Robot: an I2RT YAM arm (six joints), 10 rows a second.
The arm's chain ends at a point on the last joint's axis. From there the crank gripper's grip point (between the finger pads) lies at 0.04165 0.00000 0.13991 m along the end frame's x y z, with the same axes.
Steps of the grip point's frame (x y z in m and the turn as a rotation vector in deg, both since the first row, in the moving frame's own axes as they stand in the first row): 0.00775, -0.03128, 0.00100, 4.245, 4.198, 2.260; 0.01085, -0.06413, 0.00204, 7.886, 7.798, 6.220; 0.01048, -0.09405, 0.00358, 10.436, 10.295, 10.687; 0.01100, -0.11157, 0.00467, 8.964, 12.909, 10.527; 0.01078, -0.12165, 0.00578, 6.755, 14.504, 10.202; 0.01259, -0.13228, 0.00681, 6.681, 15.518, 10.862; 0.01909, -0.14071, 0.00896, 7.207, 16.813, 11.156; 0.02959, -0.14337, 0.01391, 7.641, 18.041, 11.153
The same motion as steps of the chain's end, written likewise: -0.00254, -0.02289, 0.00474, 4.245, 4.198, 2.260; -0.00845, -0.05093, 0.00996, 7.886, 7.798, 6.220; -0.01521, -0.07963, 0.01478, 10.436, 10.295, 10.687; -0.02020, -0.10119, 0.01851, 8.964, 12.909, 10.527; -0.02347, -0.11648, 0.02110, 6.755, 14.504, 10.202; -0.02381, -0.12824, 0.02343, 6.681, 15.518, 10.862; -0.02016, -0.13615, 0.02744, 7.207, 16.813, 11.156; -0.01231, -0.13819, 0.03423, 7.641, 18.041, 11.153
